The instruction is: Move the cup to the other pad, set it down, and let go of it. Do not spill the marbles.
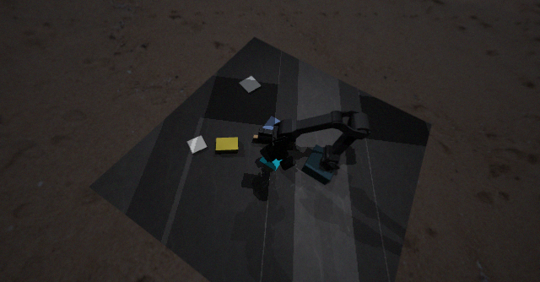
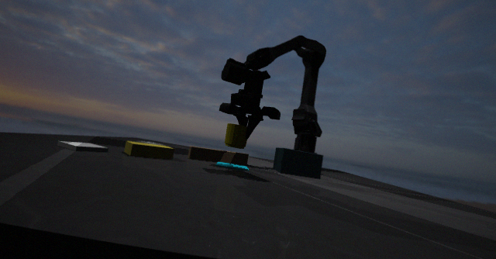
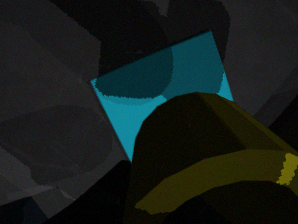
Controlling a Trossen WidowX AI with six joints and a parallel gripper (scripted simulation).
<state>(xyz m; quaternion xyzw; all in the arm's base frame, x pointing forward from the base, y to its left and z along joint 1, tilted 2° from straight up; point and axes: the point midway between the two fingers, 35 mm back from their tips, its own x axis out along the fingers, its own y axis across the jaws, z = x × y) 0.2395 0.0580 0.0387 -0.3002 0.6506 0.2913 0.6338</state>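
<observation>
Now: the brown block 5 cm ahead of my gripper tip, 11 cm to the right of it and 8 cm below it. The rest, counted from my gripper tip: yellow cup 2 cm ahead, 2 cm to the right; light blue pad 8 cm ahead, 20 cm to the right, 10 cm below; yellow block 26 cm ahead, 1 cm to the left, 8 cm below.
</observation>
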